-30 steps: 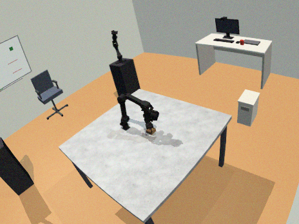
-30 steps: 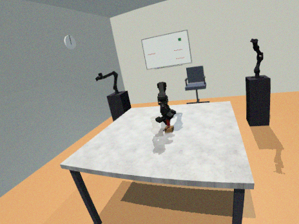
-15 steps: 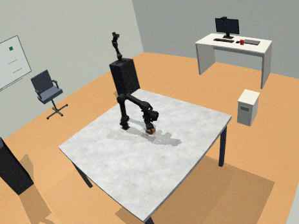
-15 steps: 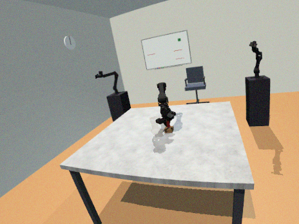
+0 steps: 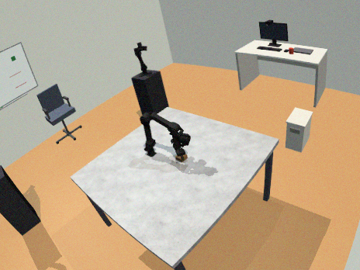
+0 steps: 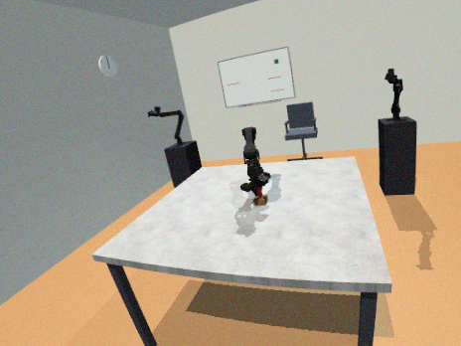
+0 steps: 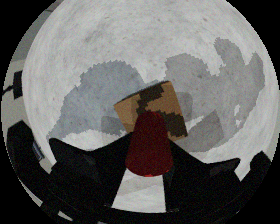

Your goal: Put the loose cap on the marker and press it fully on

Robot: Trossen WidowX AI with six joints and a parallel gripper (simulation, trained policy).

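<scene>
The red marker cap is 1 cm ahead of my gripper tip, 1 cm to the left of it and 2 cm above it. Round my gripper tip: holder block: 1 cm ahead, 1 cm to the left, 3 cm below.
</scene>
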